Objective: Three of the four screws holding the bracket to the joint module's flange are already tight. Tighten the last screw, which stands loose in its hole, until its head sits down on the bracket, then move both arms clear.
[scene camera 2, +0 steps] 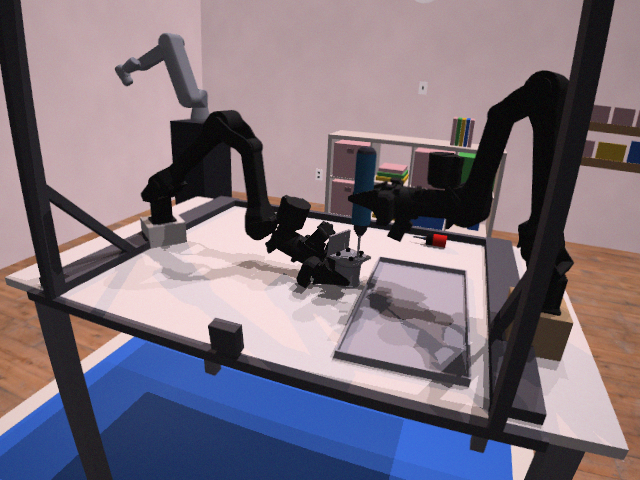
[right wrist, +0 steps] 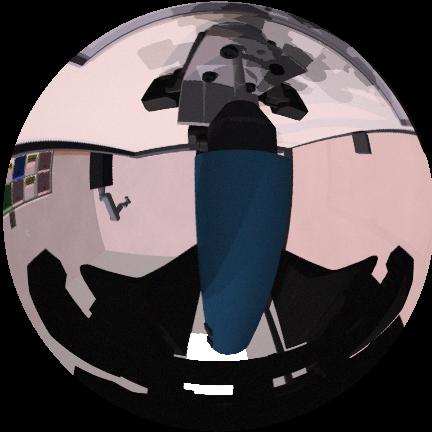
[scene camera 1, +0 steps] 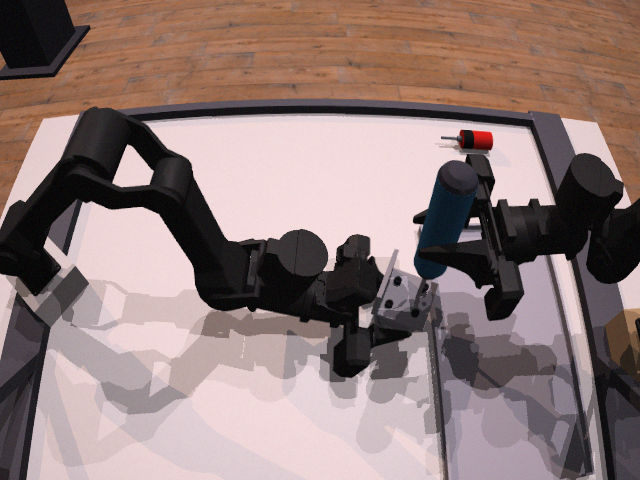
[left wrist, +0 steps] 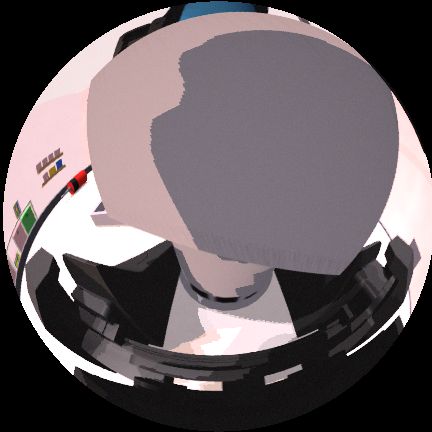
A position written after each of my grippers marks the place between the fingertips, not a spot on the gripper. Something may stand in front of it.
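Note:
My left gripper [scene camera 1: 409, 315] is visible to me from scene camera 2 too [scene camera 2: 353, 278], and the gripper shows again in the wrist views [right wrist: 237, 33] [left wrist: 225, 237]. My right gripper [scene camera 1: 415, 236] is in sight as well. I see a blue screwdriver [scene camera 1: 456, 184] [scene camera 2: 365, 167] [right wrist: 241, 185], and a grey bracket [scene camera 2: 338, 242] [right wrist: 199, 101] [left wrist: 241, 138]. There is a shallow grey tray [scene camera 1: 510, 396]. A tan block [scene camera 2: 552, 336] is here too, and so is a dark frame rail [scene camera 2: 502, 273].

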